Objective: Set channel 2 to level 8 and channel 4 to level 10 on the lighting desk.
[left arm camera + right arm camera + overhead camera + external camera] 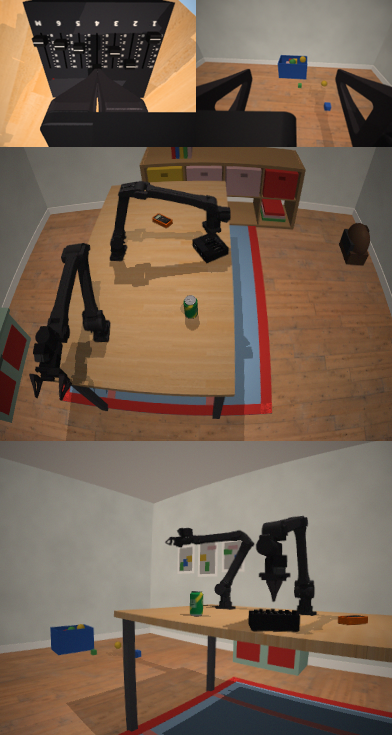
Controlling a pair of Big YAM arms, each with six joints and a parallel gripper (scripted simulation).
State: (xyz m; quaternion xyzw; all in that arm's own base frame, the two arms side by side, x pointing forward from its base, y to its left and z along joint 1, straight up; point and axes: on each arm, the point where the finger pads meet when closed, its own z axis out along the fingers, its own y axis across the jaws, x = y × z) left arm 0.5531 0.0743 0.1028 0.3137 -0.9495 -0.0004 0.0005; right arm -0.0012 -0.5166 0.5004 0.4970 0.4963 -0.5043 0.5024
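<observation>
The channel 4 cap is 4 cm below my left hand, 1 cm to the right of it and 1 cm behind it. From my left hand the other things lie so: channel 3 knob (4 cm below, 2 cm ahead, 1 cm to the right); then channel 2 knob (4 cm to the right, 4 cm below, 2 cm ahead).
</observation>
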